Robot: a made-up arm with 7 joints.
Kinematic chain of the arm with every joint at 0, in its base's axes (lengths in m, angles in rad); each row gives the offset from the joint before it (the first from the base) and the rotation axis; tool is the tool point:
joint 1: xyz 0 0 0.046 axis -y
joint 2: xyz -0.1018 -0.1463 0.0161 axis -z
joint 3: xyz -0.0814 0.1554 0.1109 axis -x
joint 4: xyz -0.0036 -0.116 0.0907 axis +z
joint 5: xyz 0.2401 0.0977 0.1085 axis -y
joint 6: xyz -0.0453 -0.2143 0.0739 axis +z
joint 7: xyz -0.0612 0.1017 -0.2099 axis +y
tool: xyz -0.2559 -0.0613 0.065
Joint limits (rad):
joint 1: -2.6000..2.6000
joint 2: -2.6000..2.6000
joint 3: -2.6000..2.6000
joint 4: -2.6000..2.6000
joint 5: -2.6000..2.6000
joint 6: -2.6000..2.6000
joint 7: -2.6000..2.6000
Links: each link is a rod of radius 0.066 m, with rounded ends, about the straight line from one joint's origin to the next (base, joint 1, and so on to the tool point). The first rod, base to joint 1, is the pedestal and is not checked.
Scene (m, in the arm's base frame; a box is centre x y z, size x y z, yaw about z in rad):
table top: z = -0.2
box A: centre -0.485 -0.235 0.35 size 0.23 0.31 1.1 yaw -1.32
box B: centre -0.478 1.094 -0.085 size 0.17 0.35 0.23 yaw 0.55
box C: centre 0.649 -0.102 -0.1 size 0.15 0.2 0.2 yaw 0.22
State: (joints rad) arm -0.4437 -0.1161 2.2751 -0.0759 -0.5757 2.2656 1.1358
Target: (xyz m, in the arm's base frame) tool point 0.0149 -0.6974 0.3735
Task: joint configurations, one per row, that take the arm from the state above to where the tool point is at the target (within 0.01 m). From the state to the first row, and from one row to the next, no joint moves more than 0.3 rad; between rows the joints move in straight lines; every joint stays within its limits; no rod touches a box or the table.
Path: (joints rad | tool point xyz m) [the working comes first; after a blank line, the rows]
Joints at the target: -1.1806 -2.6000 2.3209 -0.9928 0.1204 2.3713 1.6836
Straight joint move there: touches box A.

1: -0.6400 -0.3872 2.3034 -0.1680 -0.3220 2.3492 1.2777 | -0.0702 0.4938 0.3110
2: -0.8364 -0.6582 2.3317 -0.2601 -0.0683 2.4328 1.4197 | -0.1823 0.3886 0.4592
3: -1.0327 -0.9293 2.3599 -0.3522 0.1854 2.5164 1.5616 | -0.1835 0.2083 0.6010
4: -1.2290 -1.2003 2.3882 -0.4443 0.4391 2.6000 1.7036 | -0.0827 0.0038 0.6722
5: -1.2193 -1.4802 2.3748 -0.5540 0.3753 2.5543 1.6996 | -0.0985 -0.1576 0.7012
6: -1.2097 -1.7602 2.3613 -0.6637 0.3116 2.5085 1.6956 | -0.0969 -0.3235 0.6828
7: -1.2000 -2.0401 2.3478 -0.7734 0.2478 2.4628 1.6916 | -0.0769 -0.4783 0.6179
8: -1.1903 -2.3201 2.3344 -0.8831 0.1841 2.4171 1.6876 | -0.0388 -0.6072 0.5118
9: -1.1806 -2.6000 2.3209 -0.9928 0.1204 2.3713 1.6836 | 0.0149 -0.6974 0.3735

